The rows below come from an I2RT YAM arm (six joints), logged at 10 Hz.
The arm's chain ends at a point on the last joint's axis. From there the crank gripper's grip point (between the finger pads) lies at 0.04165 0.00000 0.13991 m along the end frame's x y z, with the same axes.
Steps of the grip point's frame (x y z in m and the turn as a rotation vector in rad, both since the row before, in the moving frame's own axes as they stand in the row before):
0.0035 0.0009 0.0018 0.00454 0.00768 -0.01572
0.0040 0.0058 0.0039 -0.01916 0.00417 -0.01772
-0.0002 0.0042 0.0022 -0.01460 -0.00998 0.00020
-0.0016 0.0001 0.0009 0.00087 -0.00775 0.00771
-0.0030 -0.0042 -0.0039 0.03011 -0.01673 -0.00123
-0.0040 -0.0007 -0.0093 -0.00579 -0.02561 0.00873
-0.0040 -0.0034 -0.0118 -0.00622 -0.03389 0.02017
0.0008 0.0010 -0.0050 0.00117 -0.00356 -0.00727
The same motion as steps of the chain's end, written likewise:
0.0024 0.0022 0.0021 0.00454 0.00768 -0.01572
0.0034 0.0039 0.0041 -0.01916 0.00417 -0.01772
0.0012 0.0021 0.0018 -0.01460 -0.00998 0.00020
-0.0005 -0.0001 0.0006 0.00087 -0.00775 0.00771
-0.0007 0.0001 -0.0045 0.03011 -0.01673 -0.00123
-0.0004 -0.0019 -0.0103 -0.00579 -0.02561 0.00873
0.0008 -0.0051 -0.0131 -0.00622 -0.03389 0.02017
0.0013 0.0015 -0.0051 0.00117 -0.00356 -0.00727

